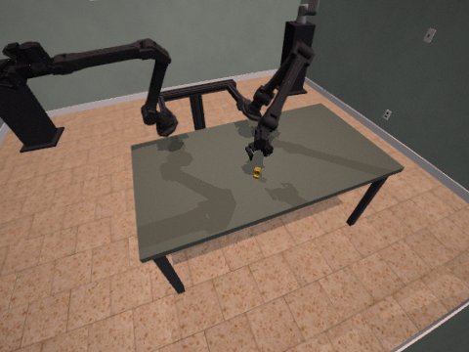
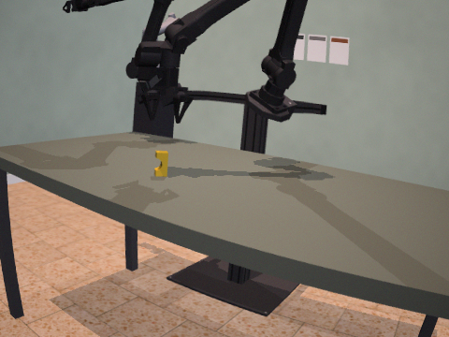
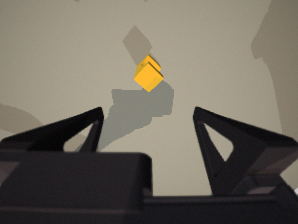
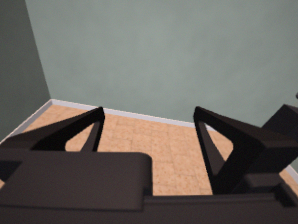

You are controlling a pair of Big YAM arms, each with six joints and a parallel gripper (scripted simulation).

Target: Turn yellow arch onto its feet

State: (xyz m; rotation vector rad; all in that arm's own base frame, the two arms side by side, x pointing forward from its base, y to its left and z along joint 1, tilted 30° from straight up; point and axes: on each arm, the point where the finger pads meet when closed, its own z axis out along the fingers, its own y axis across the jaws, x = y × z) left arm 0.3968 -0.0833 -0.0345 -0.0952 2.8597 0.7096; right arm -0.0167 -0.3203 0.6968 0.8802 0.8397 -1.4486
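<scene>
Now: left hand 13 cm above the yellow arch.
</scene>
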